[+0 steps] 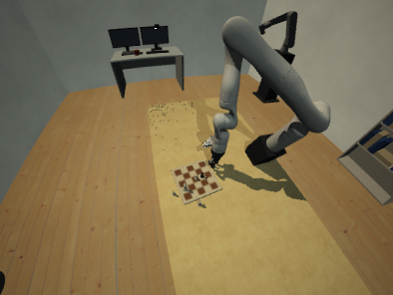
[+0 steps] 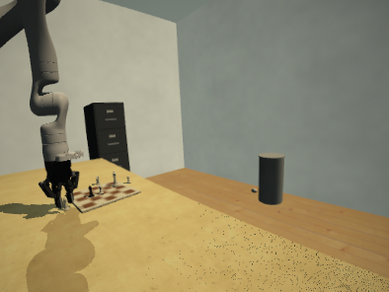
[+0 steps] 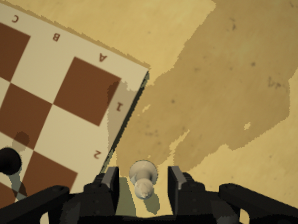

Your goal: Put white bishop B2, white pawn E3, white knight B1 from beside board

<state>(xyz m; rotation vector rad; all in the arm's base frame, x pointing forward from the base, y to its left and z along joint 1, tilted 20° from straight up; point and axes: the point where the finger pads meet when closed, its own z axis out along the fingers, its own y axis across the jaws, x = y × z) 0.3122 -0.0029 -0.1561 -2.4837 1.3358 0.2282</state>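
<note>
My gripper is now 90 mm short of the black chess piece, 50 mm to the right of it and 10 mm above it. Round my hand: chessboard: 130 mm ahead, 60 mm to the left, 30 mm below.
</note>
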